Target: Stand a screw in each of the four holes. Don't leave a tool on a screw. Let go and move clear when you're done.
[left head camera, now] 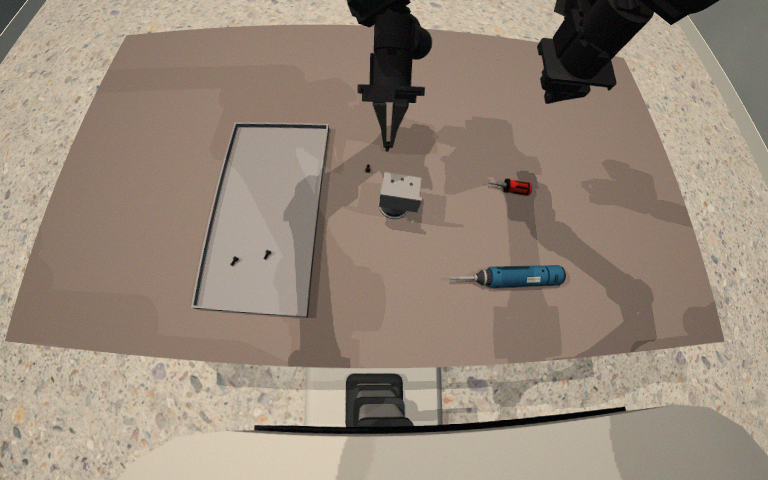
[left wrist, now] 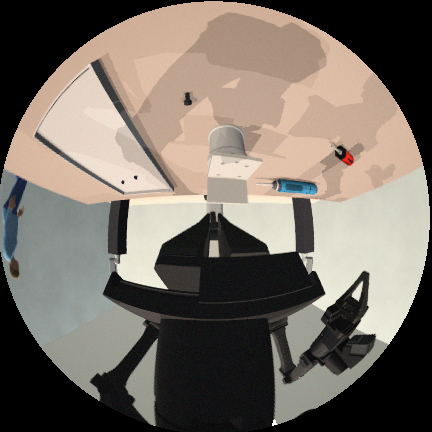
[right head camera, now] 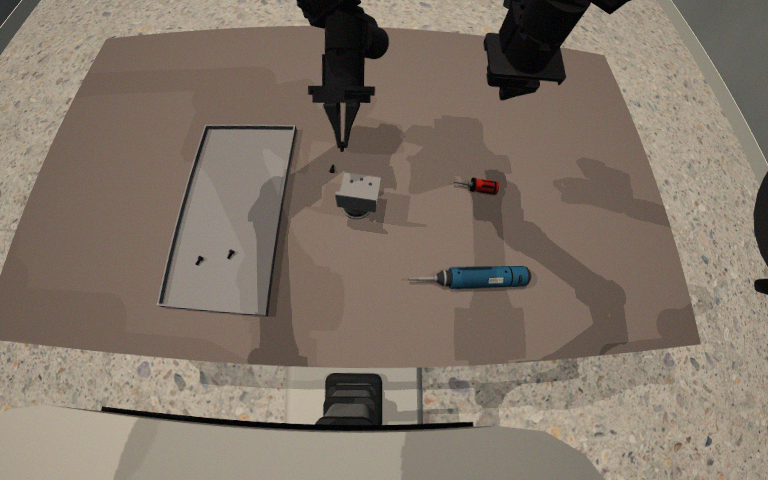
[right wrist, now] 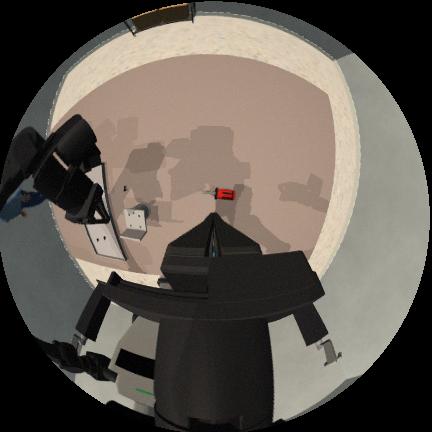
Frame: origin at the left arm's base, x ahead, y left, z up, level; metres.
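Where they show: left gripper, fingertip midpoint: (left head camera: pixel 388 147) (left wrist: pixel 213 217) (right head camera: pixel 342 147) (right wrist: pixel 107 220); right gripper, fingertip midpoint: (left head camera: pixel 546 100) (left wrist: pixel 365 271) (right head camera: pixel 501 96) (right wrist: pixel 213 217).
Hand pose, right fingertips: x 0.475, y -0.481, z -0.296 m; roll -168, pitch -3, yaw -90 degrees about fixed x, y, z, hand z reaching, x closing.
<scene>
Each offset is from my right fingertips to the top centre of the thing. "spot": to the spot under its first point.
A light grey bracket (left head camera: pixel 400 192) (right head camera: pixel 359 192) (left wrist: pixel 227 190) (right wrist: pixel 134 232) sits on a round stand. Four dark holes show in its plate in the right wrist view; no screw stands in them. One black screw {dx +0.007, dy +0.278, dz -0.235 m} (left head camera: pixel 368 168) (right head camera: pixel 332 169) (left wrist: pixel 187 99) (right wrist: pixel 125 188) is on the mat by the bracket. Two more, a screw {dx -0.204, dy +0.533, dz -0.231 m} (left head camera: pixel 234 260) (right head camera: pixel 199 260) and a screw {dx -0.190, dy +0.469, dz -0.231 m} (left head camera: pixel 267 254) (right head camera: pixel 230 254), lie in the tray. My left gripper (left head camera: pixel 387 146) (right head camera: pixel 342 146) (left wrist: pixel 213 217) is shut on a small dark screw, above and behind the bracket. My right gripper (right wrist: pixel 213 217) is shut and empty, high at the right.
The shallow grey tray {spot: dx +0.099, dy +0.540, dz -0.242 m} (left head camera: pixel 254 133) (right head camera: pixel 226 134) lies left of the bracket. A red screwdriver {dx -0.029, dy -0.027, dz -0.216 m} (left head camera: pixel 519 187) (right head camera: pixel 485 186) (left wrist: pixel 345 155) (right wrist: pixel 226 194) lies to its right. A blue electric screwdriver {dx -0.230, dy +0.006, dz -0.205 m} (left head camera: pixel 523 276) (right head camera: pixel 487 277) (left wrist: pixel 297 187) lies at the lower right of the brown mat.
</scene>
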